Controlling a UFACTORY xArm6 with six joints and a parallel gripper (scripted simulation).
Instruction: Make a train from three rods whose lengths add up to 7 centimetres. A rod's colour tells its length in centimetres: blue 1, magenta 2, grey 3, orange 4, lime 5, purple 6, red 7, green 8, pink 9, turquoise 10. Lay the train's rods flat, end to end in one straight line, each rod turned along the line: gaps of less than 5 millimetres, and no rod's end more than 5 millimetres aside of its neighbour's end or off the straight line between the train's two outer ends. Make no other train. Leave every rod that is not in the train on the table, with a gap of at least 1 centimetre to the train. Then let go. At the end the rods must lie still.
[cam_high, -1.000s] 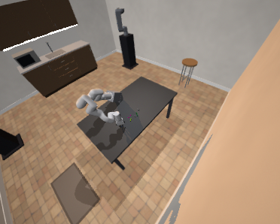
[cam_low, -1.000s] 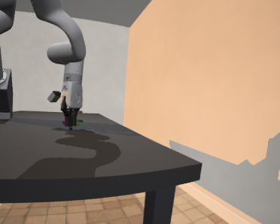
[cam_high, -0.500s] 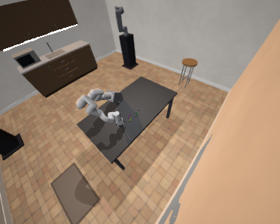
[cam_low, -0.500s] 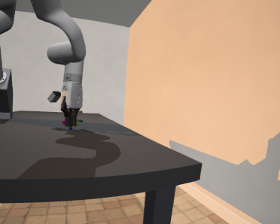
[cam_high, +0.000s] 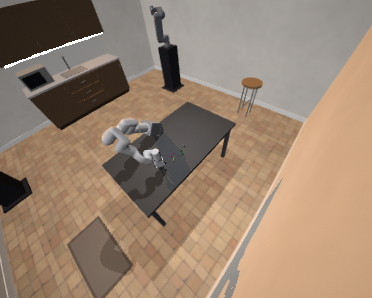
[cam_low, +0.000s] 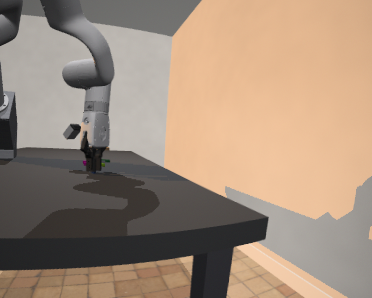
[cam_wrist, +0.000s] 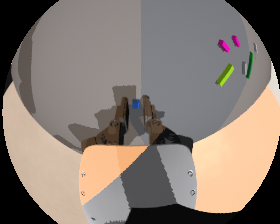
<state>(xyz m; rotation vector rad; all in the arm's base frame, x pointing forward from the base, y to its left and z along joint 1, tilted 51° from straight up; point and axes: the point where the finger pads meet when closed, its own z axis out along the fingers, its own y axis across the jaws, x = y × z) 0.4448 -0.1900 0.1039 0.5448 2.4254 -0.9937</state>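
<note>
My hand is 2 cm above the blue rod. Also, from my hand: pale grey piece: 25 cm to the left, 3 cm ahead, 2 cm below; lime rod: 17 cm to the left, 2 cm below, 2 cm ahead; magenta rod: 17 cm to the left, 3 cm behind, 2 cm below.
</note>
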